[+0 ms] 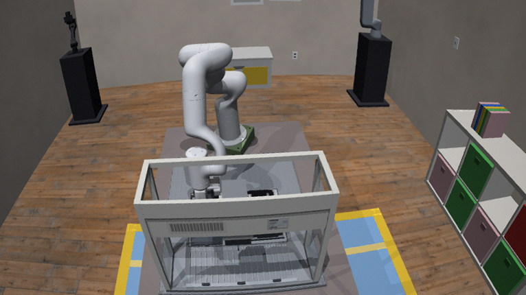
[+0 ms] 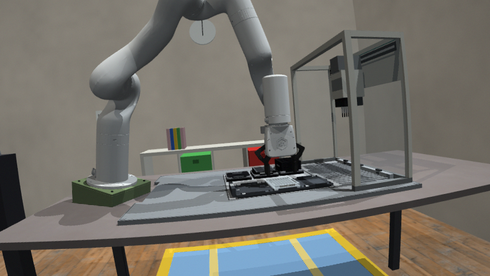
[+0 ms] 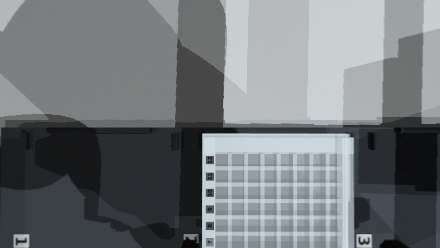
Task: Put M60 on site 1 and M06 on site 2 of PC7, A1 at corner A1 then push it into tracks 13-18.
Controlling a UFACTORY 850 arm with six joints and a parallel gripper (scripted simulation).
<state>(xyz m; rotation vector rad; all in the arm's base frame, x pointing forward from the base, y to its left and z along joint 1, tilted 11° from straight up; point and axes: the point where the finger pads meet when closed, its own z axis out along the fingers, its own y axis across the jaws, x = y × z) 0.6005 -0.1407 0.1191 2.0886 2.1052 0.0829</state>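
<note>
My hand is 4 cm above the 96-well plate M06. Also, from my hand: nest S2: 26 cm to the left, 5 cm below, 1 cm behind; nest S1: 26 cm to the left, 12 cm behind, 5 cm below; carrier PC7: 4 cm below, 1 cm behind.
</note>
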